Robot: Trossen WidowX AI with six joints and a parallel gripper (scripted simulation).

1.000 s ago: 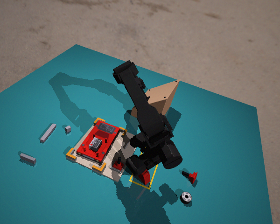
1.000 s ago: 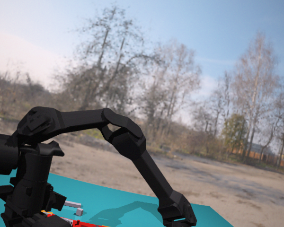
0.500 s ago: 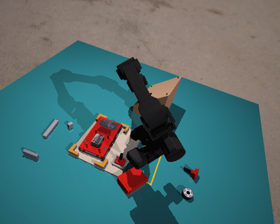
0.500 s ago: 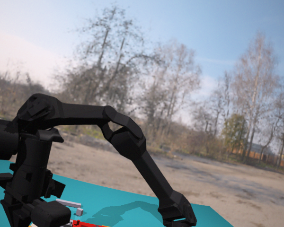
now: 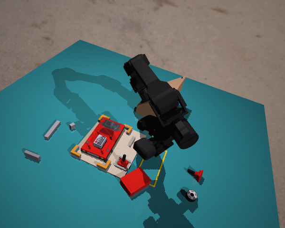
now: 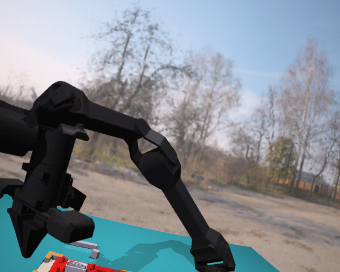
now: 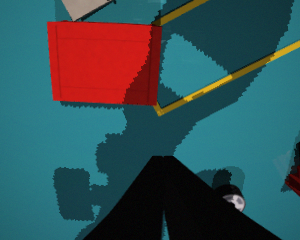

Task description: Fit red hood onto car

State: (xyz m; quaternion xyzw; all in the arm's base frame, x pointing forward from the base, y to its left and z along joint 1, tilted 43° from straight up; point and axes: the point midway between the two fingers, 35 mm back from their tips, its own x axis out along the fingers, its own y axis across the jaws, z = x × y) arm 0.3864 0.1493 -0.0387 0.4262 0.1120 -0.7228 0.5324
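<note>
Now: gripper tip 14 cm above the red hood, 3 cm to the left of it and 3 cm short of it. From my gripper tip the other things lie so: grey engine block 22 cm to the right, 13 cm below, 6 cm behind; black wheel 18 cm to the left, 15 cm below, 1 cm behind.
</note>
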